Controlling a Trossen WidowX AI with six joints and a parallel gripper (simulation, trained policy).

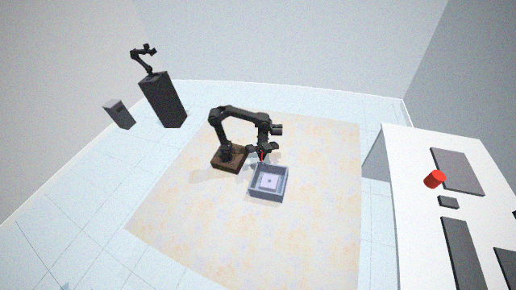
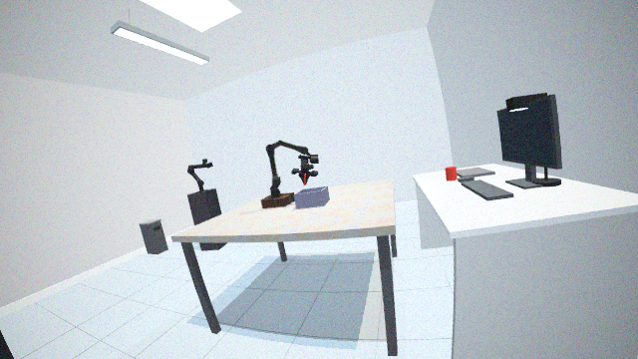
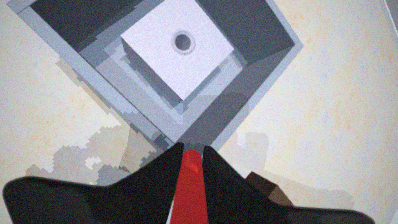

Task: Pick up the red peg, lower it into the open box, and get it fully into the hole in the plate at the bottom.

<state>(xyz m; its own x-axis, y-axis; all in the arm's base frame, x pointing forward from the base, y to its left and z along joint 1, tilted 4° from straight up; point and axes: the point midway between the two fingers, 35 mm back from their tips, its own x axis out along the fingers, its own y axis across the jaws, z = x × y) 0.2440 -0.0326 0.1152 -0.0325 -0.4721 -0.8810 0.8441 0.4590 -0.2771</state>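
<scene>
My gripper tip is 5 cm short of the grey box, 9 cm to the left of it and 11 cm above it. The rest, counted from my gripper tip: red peg: 2 cm to the left, 3 cm above.
</scene>
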